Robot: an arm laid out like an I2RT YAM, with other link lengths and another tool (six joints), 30 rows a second.
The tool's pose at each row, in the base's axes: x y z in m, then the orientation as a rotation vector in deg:
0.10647 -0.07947 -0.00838 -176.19 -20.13 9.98
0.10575 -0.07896 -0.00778 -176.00 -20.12 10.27
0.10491 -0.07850 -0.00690 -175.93 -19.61 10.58
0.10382 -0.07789 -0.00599 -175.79 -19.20 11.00
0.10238 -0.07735 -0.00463 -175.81 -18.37 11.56
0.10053 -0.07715 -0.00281 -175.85 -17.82 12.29
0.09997 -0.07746 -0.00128 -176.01 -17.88 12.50
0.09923 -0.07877 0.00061 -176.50 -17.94 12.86
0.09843 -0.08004 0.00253 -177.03 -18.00 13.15
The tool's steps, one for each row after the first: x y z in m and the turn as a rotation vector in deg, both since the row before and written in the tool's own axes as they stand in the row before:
-0.00065 -0.00069 -0.00050 0.19 -0.17 -0.01
-0.00080 -0.00068 -0.00076 0.15 -0.18 0.32
-0.00102 -0.00088 -0.00075 0.20 -0.25 0.25
-0.00144 -0.00092 -0.00114 0.10 -0.34 0.54
-0.00198 -0.00068 -0.00155 0.04 -0.46 0.37
-0.00081 0.00010 -0.00144 -0.17 -0.15 -0.01
-0.00124 0.00102 -0.00180 -0.49 -0.26 0.03
-0.00130 0.00099 -0.00181 -0.53 -0.22 0.04

